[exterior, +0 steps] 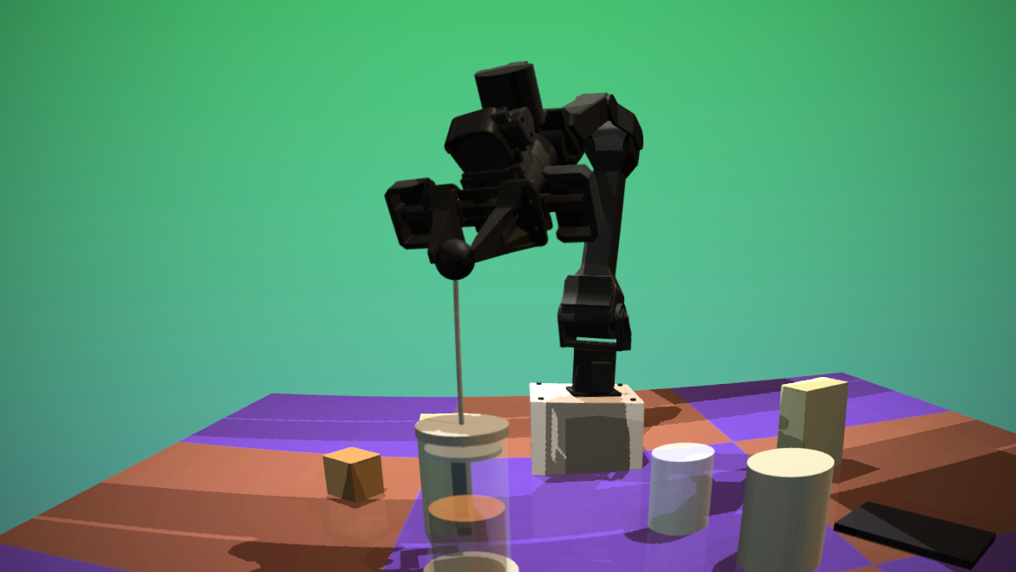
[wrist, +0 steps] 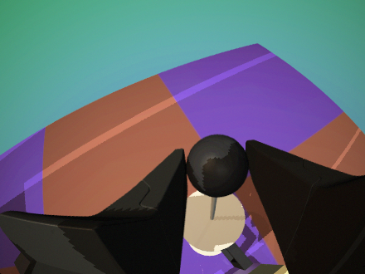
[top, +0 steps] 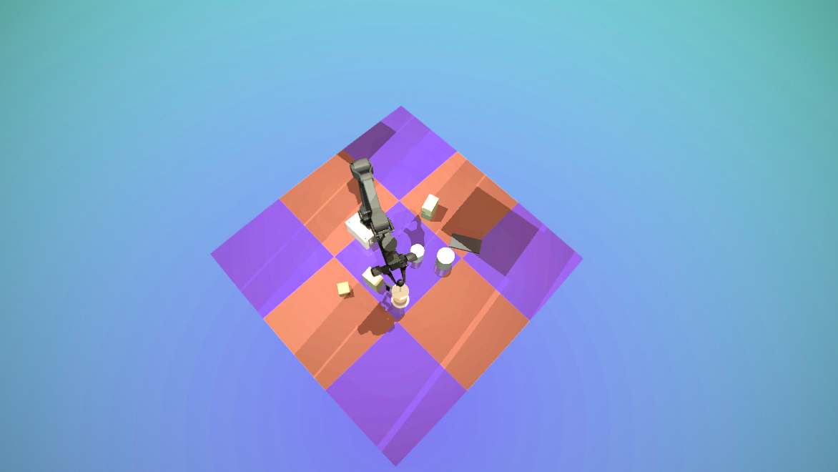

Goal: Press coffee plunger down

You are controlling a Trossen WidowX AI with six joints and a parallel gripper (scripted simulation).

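Now: gripper tip 20 mm past the coffee press and 140 mm above it. Round my gripper tip: black slab (70 mm ahead, 420 mm to the left, 270 mm below); then orange cube (230 mm behind, 130 mm to the right, 250 mm below).
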